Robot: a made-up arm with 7 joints. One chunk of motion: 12 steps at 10 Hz.
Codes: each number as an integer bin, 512 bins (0 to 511) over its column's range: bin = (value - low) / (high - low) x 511, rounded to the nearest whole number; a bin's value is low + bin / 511 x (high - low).
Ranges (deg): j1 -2..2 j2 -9..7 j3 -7..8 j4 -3..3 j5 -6..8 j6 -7..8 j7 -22..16
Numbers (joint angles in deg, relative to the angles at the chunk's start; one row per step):
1: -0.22 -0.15 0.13 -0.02 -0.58 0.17 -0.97
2: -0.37 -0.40 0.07 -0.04 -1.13 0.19 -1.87
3: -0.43 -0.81 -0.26 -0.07 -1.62 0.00 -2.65
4: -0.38 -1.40 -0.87 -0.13 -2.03 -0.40 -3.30
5: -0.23 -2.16 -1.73 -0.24 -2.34 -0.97 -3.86
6: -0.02 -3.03 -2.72 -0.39 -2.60 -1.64 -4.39
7: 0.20 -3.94 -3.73 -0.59 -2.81 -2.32 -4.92
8: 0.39 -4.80 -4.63 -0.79 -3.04 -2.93 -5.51
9: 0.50 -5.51 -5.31 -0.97 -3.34 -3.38 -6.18
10: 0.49 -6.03 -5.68 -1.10 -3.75 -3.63 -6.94
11: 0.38 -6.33 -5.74 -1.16 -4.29 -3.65 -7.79
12: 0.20 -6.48 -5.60 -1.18 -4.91 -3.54 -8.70
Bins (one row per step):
1: 227 283 243 254 198 244 283
2: 208 275 241 252 178 245 271
3: 201 262 230 250 160 238 260
4: 207 243 209 244 145 225 251
5: 226 218 180 235 134 205 244
6: 253 191 146 222 124 183 237
7: 281 162 111 205 116 159 230
8: 305 134 81 188 108 139 222
9: 319 111 58 173 97 123 213
10: 318 95 45 162 82 115 203
11: 304 85 43 157 62 114 191
12: 281 80 48 155 40 118 179

